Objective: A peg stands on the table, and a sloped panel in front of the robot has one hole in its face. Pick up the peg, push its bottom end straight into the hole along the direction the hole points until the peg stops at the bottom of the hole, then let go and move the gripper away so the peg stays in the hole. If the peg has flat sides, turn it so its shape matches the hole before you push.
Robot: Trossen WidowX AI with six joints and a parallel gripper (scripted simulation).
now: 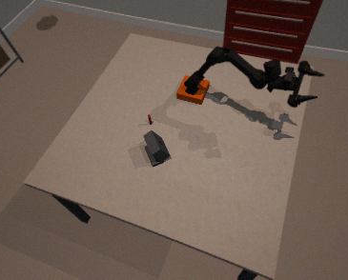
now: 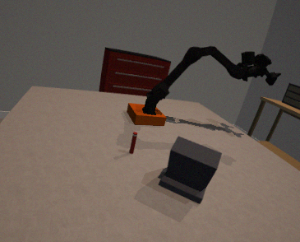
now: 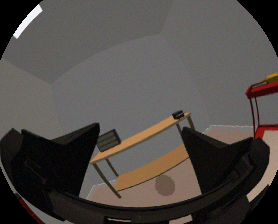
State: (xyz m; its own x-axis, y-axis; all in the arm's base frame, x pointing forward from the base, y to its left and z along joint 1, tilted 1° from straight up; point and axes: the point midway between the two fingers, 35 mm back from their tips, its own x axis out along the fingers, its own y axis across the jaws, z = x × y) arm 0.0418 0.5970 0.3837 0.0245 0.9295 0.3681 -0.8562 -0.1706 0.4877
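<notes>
The panel lies 41 cm ahead of my gripper tip, 58 cm to the right of it and 35 cm below it. Also, from my gripper tip: red peg 27 cm ahead, 74 cm to the right, 38 cm below.
</notes>
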